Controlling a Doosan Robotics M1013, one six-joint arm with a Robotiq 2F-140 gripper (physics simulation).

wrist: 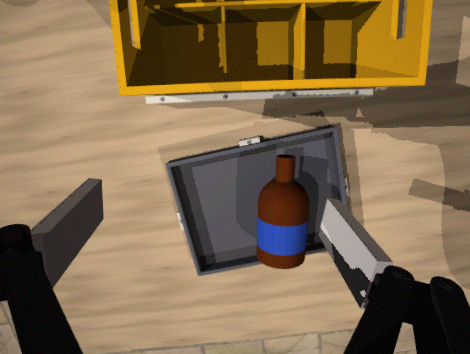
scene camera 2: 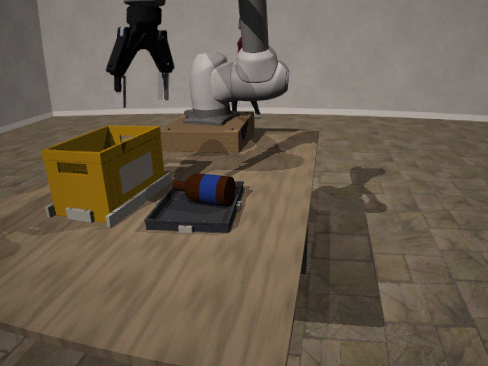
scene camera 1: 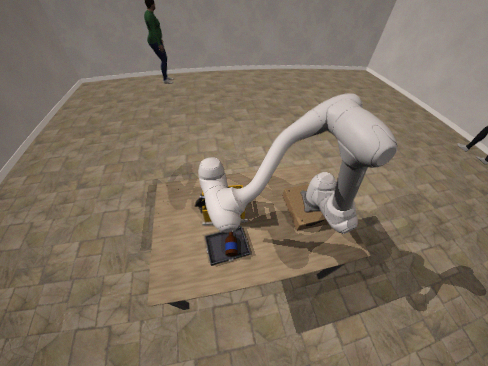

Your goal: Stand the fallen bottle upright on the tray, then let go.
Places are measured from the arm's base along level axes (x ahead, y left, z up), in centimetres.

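Pixels of known places: gripper, fingertip midpoint: (wrist: pixel 215 208) (scene camera 2: pixel 143 103); arm's base, origin of the base link: (scene camera 2: pixel 212 118) (scene camera 1: pixel 314 201).
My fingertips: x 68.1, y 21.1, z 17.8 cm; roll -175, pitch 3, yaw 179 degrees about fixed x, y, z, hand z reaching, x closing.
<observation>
For each thing: its top centre in the pictures, then the offset to it from my fingertips. "*": a spot on its surface instead.
- brown bottle, middle of its top: (wrist: pixel 287 218) (scene camera 2: pixel 200 174) (scene camera 1: pixel 231 240) dx -9.1, dy +8.3, dz -19.2 cm
- dark grey tray, surface spot: (wrist: pixel 215 185) (scene camera 2: pixel 175 216) * dx +1.1, dy +6.8, dz -26.6 cm
- yellow crate, middle of its top: (scene camera 2: pixel 104 137) (scene camera 1: pixel 223 197) dx -2.9, dy -17.0, dz -9.6 cm
A brown bottle (scene camera 1: pixel 231 238) (scene camera 2: pixel 192 190) (wrist: pixel 283 200) with a blue label lies on its side on the dark grey tray (scene camera 1: pixel 217 248) (scene camera 2: pixel 187 217) (wrist: pixel 215 185). Its neck points toward the yellow crate. In the wrist view it is in the tray's right part, and its base overlaps the tray's lower rim. My gripper (scene camera 2: pixel 144 95) (wrist: pixel 215 208) is open and empty, high above the table. In the wrist view the bottle shows between the fingers, nearer the right one. In scene camera 1 the arm hides the gripper.
A yellow crate (scene camera 1: pixel 206 214) (scene camera 2: pixel 77 187) (wrist: pixel 275 87) with inner compartments stands beside the tray. Pale strips (scene camera 2: pixel 140 200) (wrist: pixel 260 96) run along its foot. The arm's base stands on a wooden block (scene camera 1: pixel 295 207) (scene camera 2: pixel 205 137). A person (scene camera 1: pixel 155 37) stands in the background.
</observation>
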